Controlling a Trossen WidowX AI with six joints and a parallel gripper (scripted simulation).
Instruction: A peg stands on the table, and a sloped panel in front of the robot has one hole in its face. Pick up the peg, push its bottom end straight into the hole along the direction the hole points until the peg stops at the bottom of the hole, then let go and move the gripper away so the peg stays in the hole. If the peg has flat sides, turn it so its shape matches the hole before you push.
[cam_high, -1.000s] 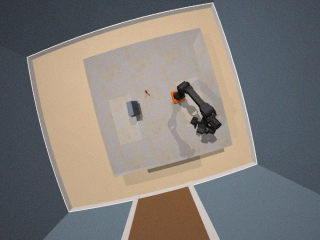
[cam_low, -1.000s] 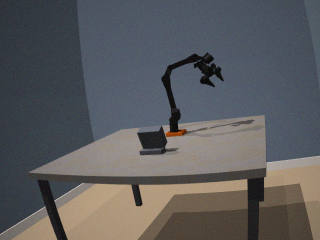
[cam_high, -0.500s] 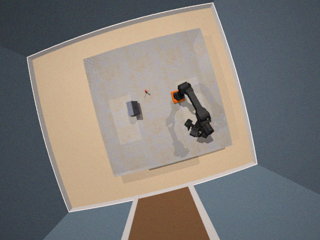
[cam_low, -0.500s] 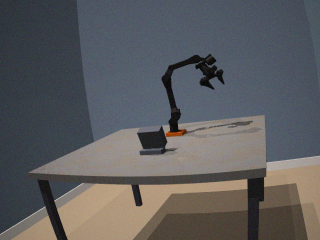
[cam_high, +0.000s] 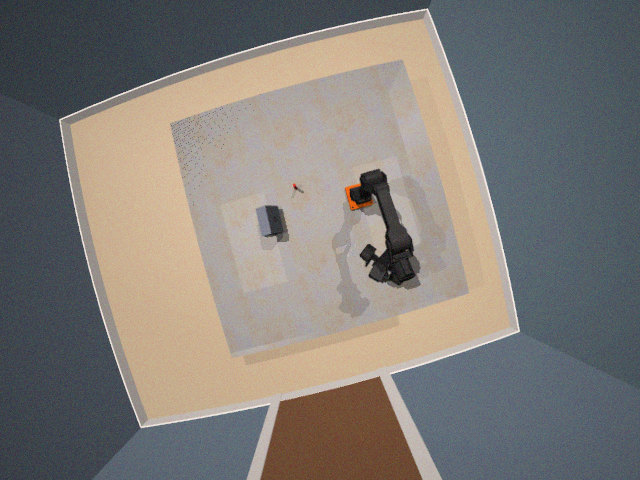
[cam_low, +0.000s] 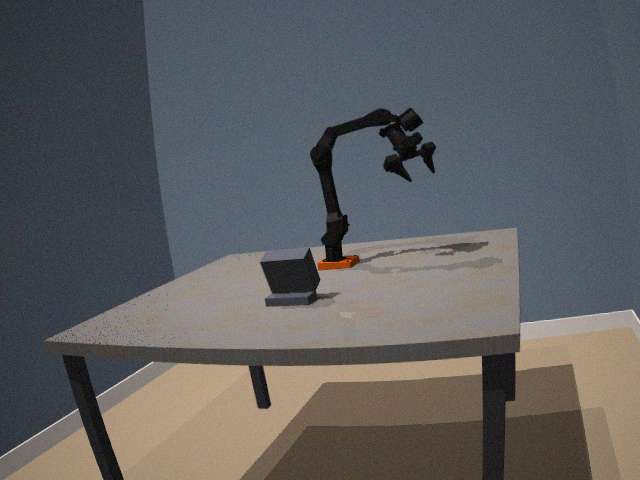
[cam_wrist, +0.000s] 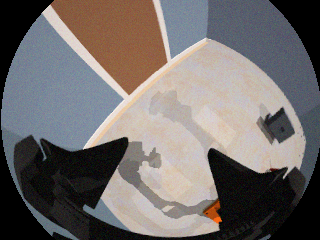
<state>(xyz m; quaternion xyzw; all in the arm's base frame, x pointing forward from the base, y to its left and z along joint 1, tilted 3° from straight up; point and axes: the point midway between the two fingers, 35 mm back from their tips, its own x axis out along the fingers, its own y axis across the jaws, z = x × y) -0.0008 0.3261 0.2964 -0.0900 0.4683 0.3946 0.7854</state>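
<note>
Now: gripper tip 43 cm to the left of the red peg, 29 cm short of it and 22 cm above it. The rest, counted from my gripper tip: panel foot: 45 cm ahead, 27 cm to the right, 26 cm below; grey sloped panel: 43 cm ahead, 28 cm to the right, 19 cm below.
</note>
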